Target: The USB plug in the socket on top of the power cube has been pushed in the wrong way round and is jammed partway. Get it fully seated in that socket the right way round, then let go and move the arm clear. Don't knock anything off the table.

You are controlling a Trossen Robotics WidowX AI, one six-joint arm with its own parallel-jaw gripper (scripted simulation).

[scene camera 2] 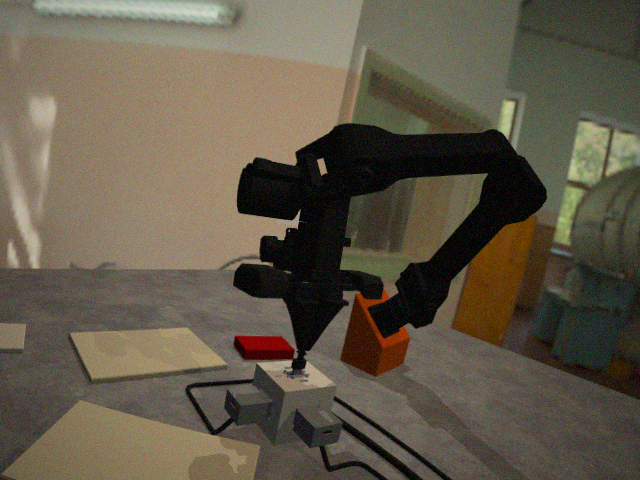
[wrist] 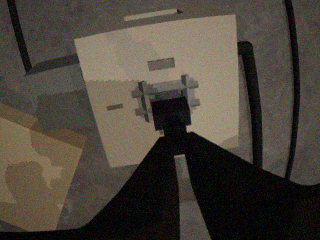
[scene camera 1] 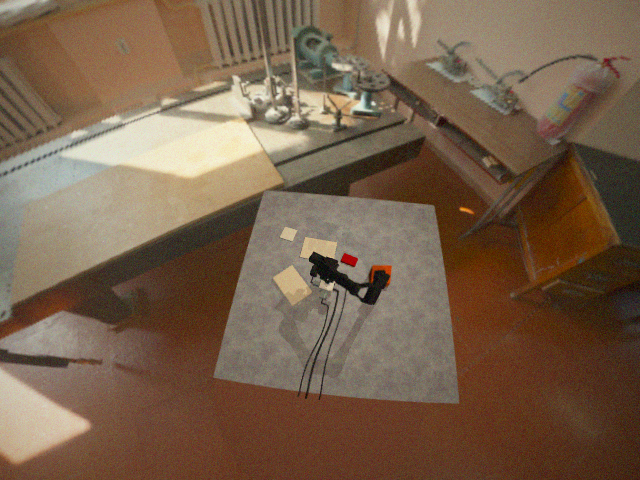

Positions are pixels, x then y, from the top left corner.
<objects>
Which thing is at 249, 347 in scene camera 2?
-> A flat red block.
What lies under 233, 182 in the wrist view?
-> My gripper.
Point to a dark USB plug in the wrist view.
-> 171, 112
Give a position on a pale grey power cube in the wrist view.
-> At 115, 52
</objects>
